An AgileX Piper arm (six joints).
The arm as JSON. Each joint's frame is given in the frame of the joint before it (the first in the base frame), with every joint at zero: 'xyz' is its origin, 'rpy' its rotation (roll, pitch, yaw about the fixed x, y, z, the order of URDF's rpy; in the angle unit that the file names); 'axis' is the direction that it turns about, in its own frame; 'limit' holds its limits. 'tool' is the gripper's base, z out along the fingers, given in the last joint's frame.
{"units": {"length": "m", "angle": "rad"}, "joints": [
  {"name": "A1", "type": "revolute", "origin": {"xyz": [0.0, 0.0, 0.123], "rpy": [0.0, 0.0, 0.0]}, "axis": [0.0, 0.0, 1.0], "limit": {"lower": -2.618, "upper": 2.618}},
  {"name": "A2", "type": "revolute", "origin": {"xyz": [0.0, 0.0, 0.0], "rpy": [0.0, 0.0, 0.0]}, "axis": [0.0, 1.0, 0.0], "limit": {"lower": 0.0, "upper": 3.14}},
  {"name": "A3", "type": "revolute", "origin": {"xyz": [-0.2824, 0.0, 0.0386], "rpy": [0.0, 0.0, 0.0]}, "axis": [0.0, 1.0, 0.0], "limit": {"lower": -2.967, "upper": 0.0}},
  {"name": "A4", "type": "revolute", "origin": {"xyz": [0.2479, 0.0, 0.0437], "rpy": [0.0, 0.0, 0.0]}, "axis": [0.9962, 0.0, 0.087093], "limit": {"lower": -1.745, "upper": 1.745}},
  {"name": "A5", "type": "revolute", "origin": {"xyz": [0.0, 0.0, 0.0], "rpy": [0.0, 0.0, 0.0]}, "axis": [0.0, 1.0, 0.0], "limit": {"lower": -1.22, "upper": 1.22}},
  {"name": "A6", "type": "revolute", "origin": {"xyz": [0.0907, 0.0, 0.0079], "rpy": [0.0, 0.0, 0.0]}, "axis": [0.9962, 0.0, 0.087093], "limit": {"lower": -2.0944, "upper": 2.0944}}
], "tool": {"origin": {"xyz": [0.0, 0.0, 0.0], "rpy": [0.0, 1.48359, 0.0]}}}
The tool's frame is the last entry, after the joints.
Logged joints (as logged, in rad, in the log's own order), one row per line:
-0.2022, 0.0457, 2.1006, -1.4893, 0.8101, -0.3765
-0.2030, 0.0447, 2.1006, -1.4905, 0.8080, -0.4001
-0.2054, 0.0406, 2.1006, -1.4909, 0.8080, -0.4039
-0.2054, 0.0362, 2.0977, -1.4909, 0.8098, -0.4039
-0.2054, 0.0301, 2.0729, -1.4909, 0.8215, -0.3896
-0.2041, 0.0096, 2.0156, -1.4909, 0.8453, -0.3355
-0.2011, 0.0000, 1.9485, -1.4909, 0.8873, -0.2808
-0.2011, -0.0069, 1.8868, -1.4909, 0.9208, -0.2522
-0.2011, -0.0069, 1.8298, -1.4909, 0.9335, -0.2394
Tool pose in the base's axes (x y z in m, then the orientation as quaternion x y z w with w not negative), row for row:
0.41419, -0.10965, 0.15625, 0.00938, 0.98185, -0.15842, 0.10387
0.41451, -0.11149, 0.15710, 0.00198, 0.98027, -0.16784, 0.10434
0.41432, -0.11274, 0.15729, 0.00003, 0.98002, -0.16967, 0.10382
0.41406, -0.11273, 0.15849, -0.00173, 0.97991, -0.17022, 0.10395
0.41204, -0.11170, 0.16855, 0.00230, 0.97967, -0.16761, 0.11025
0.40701, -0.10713, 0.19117, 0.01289, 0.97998, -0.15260, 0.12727
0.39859, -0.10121, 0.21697, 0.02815, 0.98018, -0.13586, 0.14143
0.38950, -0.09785, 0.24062, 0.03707, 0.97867, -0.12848, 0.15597
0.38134, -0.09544, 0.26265, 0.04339, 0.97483, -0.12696, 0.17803
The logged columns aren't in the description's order. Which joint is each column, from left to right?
Columns, left to right: A1, A6, A2, A3, A5, A4.
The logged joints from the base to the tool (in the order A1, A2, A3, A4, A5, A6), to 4 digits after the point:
-0.2022, 2.1006, -1.4893, -0.3765, 0.8101, 0.0457
-0.2030, 2.1006, -1.4905, -0.4001, 0.8080, 0.0447
-0.2054, 2.1006, -1.4909, -0.4039, 0.8080, 0.0406
-0.2054, 2.0977, -1.4909, -0.4039, 0.8098, 0.0362
-0.2054, 2.0729, -1.4909, -0.3896, 0.8215, 0.0301
-0.2041, 2.0156, -1.4909, -0.3355, 0.8453, 0.0096
-0.2011, 1.9485, -1.4909, -0.2808, 0.8873, 0.0000
-0.2011, 1.8868, -1.4909, -0.2522, 0.9208, -0.0069
-0.2011, 1.8298, -1.4909, -0.2394, 0.9335, -0.0069

